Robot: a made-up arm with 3 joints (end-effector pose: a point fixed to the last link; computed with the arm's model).
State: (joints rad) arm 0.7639 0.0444 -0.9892
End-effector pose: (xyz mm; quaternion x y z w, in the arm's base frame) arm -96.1 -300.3 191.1 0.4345 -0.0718 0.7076 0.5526
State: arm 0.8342 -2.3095 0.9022
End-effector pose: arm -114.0 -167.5 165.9 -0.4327 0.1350 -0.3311 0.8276
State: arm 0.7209 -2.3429 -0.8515
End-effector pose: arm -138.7 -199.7 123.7 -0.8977 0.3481 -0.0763 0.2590
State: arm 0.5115 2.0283 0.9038
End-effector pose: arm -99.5 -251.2 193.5 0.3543 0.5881 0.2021 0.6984
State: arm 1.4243 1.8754 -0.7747
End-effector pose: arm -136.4 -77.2 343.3 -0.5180 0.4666 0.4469 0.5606
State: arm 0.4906 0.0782 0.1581
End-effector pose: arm -67.4 -308.3 106.3 0.6837 0.2413 0.6722 0.1499
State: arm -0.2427 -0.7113 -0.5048
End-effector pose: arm -85.8 -199.2 -115.3 -0.7636 0.3382 -0.5079 0.2113
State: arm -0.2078 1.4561 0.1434
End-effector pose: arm -99.1 -279.0 -8.2 0.4978 0.2260 0.6626 0.5119
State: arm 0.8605 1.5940 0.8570
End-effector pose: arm -87.6 -225.3 270.9 0.3564 0.6513 0.2110 0.6359
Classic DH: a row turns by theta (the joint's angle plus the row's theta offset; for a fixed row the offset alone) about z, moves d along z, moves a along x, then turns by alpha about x. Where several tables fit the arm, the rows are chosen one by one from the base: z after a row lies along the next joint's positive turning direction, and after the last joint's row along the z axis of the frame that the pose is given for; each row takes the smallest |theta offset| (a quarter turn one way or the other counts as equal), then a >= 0, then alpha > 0; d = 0 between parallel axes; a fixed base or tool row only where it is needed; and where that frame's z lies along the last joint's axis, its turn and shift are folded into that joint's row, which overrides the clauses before.
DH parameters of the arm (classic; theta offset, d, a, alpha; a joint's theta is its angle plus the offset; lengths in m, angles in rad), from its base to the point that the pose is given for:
base (fixed): -1.5708 0.09 0.01 1.5708
joint 1: 0.637 -0.29 0.1314 0.4717
joint 2: -0.6932 0.4357 0.0278 -1.9447
joint 3: -0.2946 -0.049 0.02 -1.5708
tool (fixed): -1.5708 0.02 0 0

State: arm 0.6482 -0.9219 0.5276
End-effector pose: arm -75.8 -253.5 96.8 -0.7408 -0.1665 -0.5479 0.3511
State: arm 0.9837 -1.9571 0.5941
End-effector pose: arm -106.5 -176.1 167.8 -0.6855 0.0497 -0.3852 0.6159
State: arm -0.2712 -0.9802 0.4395
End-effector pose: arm -77.6 -161.1 -99.7 -0.5238 0.1294 -0.5467 0.6403
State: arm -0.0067 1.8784 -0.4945
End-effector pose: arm -130.0 -270.5 63.3 0.0824 0.1487 0.6283 0.7592
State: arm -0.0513 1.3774 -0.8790
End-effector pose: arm -123.8 -291.9 26.1 0.1617 -0.0883 0.7024 0.6875
